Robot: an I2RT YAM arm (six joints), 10 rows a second.
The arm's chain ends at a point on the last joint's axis. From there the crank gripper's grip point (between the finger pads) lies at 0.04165 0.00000 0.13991 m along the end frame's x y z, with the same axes.
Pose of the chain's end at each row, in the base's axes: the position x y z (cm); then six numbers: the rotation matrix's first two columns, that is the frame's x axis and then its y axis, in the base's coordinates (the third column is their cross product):
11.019 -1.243 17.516 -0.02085 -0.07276 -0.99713 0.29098 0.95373 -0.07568
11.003 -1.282 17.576 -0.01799 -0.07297 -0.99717 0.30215 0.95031 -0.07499
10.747 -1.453 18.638 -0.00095 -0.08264 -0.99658 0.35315 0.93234 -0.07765
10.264 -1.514 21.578 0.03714 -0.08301 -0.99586 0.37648 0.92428 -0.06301
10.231 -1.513 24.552 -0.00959 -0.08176 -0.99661 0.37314 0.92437 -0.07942
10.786 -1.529 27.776 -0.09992 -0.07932 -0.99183 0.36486 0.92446 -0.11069
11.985 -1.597 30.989 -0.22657 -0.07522 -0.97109 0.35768 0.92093 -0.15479
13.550 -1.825 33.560 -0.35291 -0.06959 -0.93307 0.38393 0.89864 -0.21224
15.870 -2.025 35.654 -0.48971 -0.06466 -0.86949 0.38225 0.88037 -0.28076
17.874 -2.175 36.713 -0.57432 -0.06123 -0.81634 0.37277 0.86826 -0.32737
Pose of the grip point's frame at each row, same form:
24.315 -5.628 13.381 -0.02085 -0.07276 -0.99713 0.29098 0.95373 -0.07568
24.263 -5.820 13.492 -0.01799 -0.07297 -0.99717 0.30215 0.95031 -0.07499
23.833 -6.722 14.883 -0.00095 -0.08264 -0.99658 0.35315 0.93234 -0.07765
23.370 -7.073 18.348 0.03714 -0.08301 -0.99586 0.37648 0.92428 -0.06301
23.171 -7.067 20.704 -0.00959 -0.08176 -0.99661 0.37314 0.92437 -0.07942
23.321 -7.077 22.758 -0.09992 -0.07932 -0.99183 0.36486 0.92446 -0.11069
23.716 -7.261 24.402 -0.22657 -0.07522 -0.97109 0.35768 0.92093 -0.15479
24.018 -8.175 25.610 -0.35291 -0.06959 -0.93307 0.38393 0.89864 -0.21224
24.794 -8.868 26.346 -0.48971 -0.06466 -0.86949 0.38225 0.88037 -0.28076
25.679 -9.318 26.656 -0.57432 -0.06123 -0.81634 0.37277 0.86826 -0.32737

